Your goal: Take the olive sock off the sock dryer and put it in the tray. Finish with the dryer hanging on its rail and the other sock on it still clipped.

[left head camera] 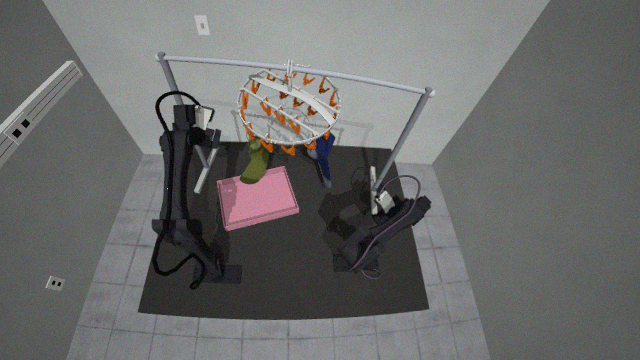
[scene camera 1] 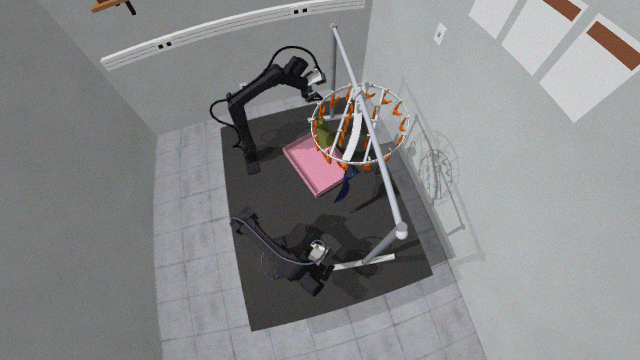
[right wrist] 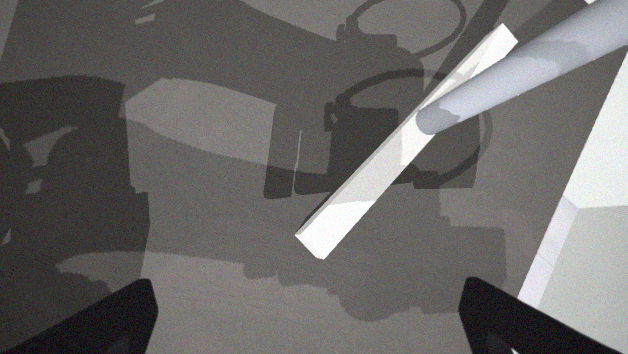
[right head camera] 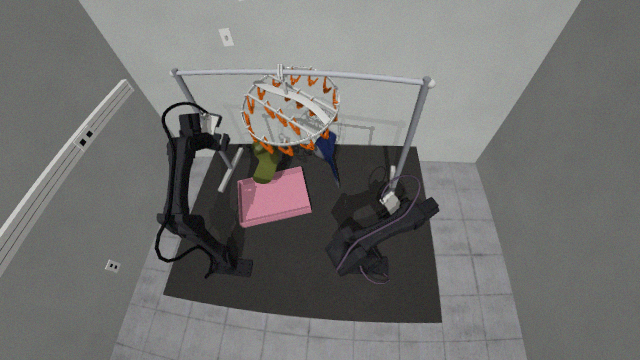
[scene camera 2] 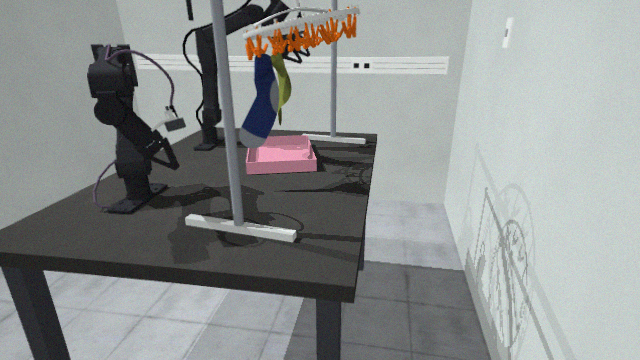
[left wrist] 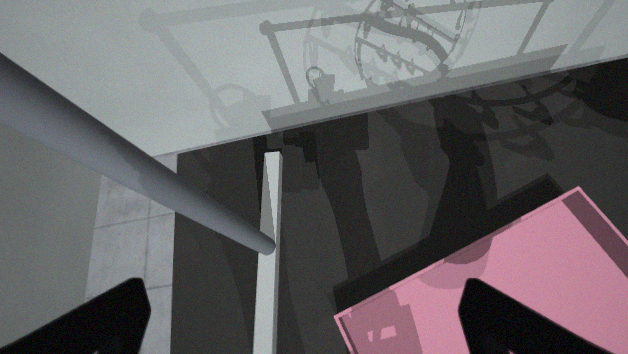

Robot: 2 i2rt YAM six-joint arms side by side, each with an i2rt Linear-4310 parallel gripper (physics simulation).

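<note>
The olive sock (left head camera: 256, 162) (right head camera: 267, 165) (scene camera 1: 325, 134) (scene camera 2: 283, 87) hangs clipped under the round sock dryer (left head camera: 300, 94) (right head camera: 310, 102) (scene camera 1: 356, 135), above the pink tray (left head camera: 262, 220) (right head camera: 275, 219) (scene camera 2: 282, 166) (left wrist: 540, 250). The navy sock with grey parts (left head camera: 324, 152) (right head camera: 326, 146) (scene camera 1: 345, 187) (scene camera 2: 262, 100) also hangs from it. The dryer hangs by its hook on the rail (left head camera: 360, 78) (right head camera: 360, 75) (scene camera 1: 382, 167). My left gripper (scene camera 1: 315, 97) (left wrist: 305, 294) is open and empty, beside the dryer's left side in the head views. My right gripper (scene camera 2: 169, 154) (right wrist: 309, 293) is open and empty, low near the rail stand's right foot.
The stand's left post (left wrist: 150, 175) is close to my left gripper. Its right post (left head camera: 402, 140) (right head camera: 412, 120) (right wrist: 500, 82) rises from a white foot (scene camera 2: 245, 229) (right wrist: 350, 200). Orange clips line the dryer. A wall is behind the dark table (scene camera 2: 200, 260).
</note>
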